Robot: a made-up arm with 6 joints. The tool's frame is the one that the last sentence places.
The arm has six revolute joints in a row. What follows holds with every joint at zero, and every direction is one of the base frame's.
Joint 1 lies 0.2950 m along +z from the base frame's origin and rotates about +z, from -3.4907 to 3.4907 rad.
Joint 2 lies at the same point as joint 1 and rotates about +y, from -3.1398 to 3.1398 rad.
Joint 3 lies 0.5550 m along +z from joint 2 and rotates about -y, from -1.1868 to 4.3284 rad.
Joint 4 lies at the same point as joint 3 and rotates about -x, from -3.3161 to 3.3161 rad.
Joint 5 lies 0.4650 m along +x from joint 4 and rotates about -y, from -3.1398 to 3.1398 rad.
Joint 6 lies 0.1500 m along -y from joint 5 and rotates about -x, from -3.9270 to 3.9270 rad.
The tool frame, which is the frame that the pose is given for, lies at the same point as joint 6; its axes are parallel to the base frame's.
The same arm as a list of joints. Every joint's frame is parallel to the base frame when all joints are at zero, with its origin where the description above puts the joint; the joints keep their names.
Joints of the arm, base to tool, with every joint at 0 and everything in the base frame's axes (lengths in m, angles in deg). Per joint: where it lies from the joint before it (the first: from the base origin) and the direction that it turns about. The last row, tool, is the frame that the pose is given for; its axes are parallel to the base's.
joint 1: offset 0.0000 0.0000 0.2950 axis +z
joint 2: offset 0.0000 0.0000 0.0000 axis +y
joint 3: offset 0.0000 0.0000 0.5550 axis -y
joint 4: offset 0.0000 0.0000 0.0000 axis -x
joint 5: offset 0.4650 0.0000 0.0000 axis -y
joint 6: offset 0.0000 -0.1500 0.0000 axis -x
tool: offset 0.0000 0.0000 0.0000
Joint limits (deg, base to tool): -200.00..200.00 -179.90..179.90 -68.00..248.00 -190.00..190.00 -179.90..179.90 -225.00..225.00

